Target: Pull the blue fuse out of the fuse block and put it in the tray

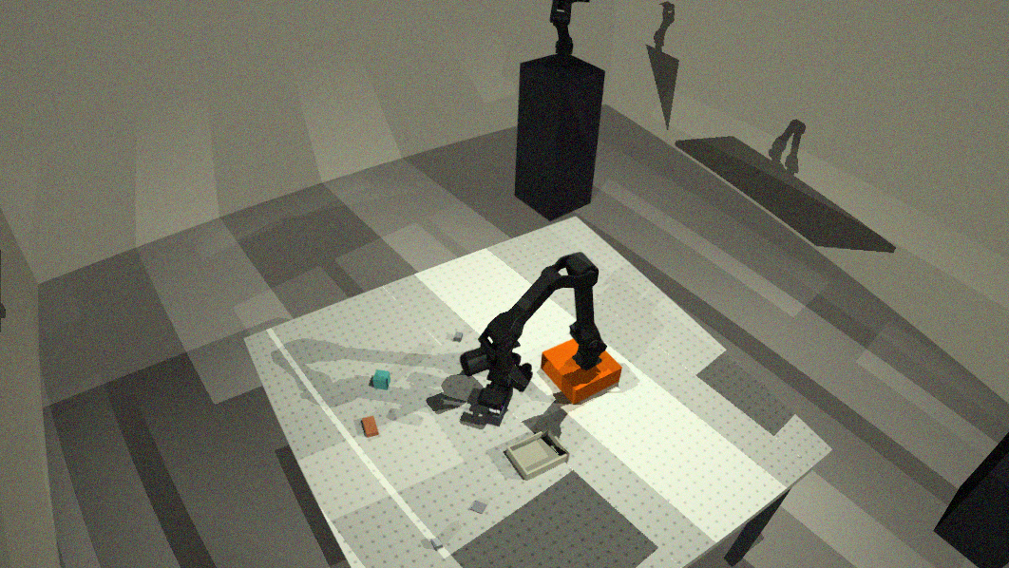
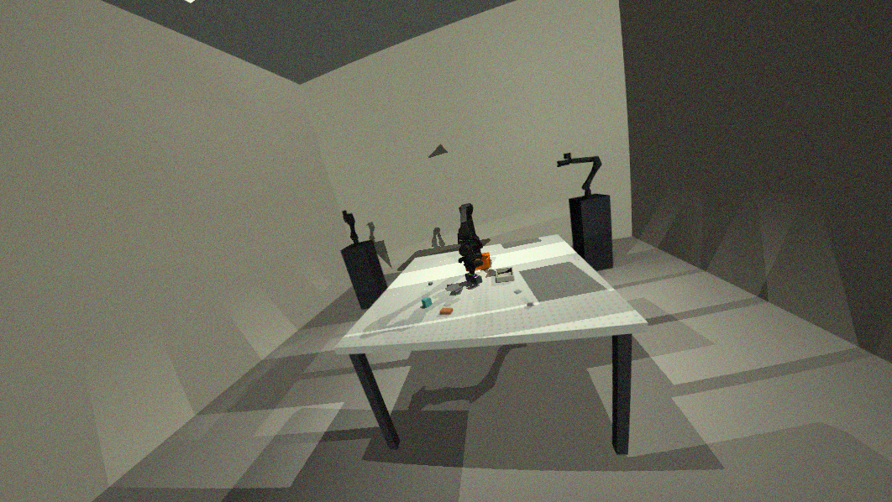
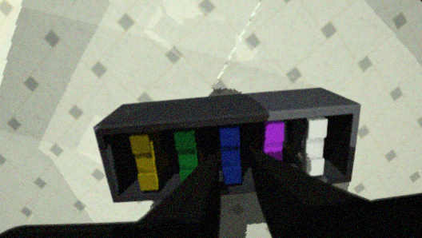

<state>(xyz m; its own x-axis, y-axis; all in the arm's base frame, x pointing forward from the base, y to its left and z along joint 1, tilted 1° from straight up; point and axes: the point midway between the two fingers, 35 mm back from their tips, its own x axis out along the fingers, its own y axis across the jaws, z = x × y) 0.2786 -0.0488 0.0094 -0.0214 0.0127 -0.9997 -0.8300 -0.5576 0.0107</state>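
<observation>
My gripper tip is now 20 mm above the blue fuse. From my gripper tip the other things lie so: green fuse 20 mm behind, 10 mm to the right, 20 mm below; purple fuse 20 mm ahead, 10 mm to the left, 20 mm below; yellow fuse 30 mm behind, 20 mm to the right, 20 mm below.
</observation>
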